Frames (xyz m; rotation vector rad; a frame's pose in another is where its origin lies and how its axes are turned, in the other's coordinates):
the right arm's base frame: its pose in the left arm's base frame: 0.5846 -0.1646 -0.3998 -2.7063 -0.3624 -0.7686
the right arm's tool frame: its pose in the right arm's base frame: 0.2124 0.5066 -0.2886 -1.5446 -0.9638 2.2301
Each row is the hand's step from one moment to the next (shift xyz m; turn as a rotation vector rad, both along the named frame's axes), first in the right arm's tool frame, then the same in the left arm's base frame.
Working: the right arm's tool frame: its pose in the left arm's base frame: 0.7869 -0.7006 -0.1614 1.0266 -2.1040 -0.8614

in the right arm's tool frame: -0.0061 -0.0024 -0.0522 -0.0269 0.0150 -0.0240
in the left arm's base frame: 0.0439 -0.0105 0.0271 0.0254 0.0230 0.0188
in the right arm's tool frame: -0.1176 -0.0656 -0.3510 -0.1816 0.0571 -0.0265
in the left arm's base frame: 0.3535 -0.0304 0.1244 0.0861 0.1713 0.0136
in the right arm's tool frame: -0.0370 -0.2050 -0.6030 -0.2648 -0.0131 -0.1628
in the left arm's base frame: 0.5642 -0.2340 0.1843 0.2605 0.1692 0.0179
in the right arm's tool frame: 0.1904 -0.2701 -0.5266 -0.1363 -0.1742 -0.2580
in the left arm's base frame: 0.4207 -0.4335 0.1470 0.3368 -0.0415 -0.0184
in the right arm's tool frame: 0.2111 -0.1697 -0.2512 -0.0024 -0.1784 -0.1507
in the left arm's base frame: 0.1583 -0.3265 0.0690 0.1905 -0.1254 -0.0504
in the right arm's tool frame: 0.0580 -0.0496 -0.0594 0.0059 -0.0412 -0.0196
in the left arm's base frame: 0.0374 -0.0885 0.0111 0.0292 -0.0301 -0.0189
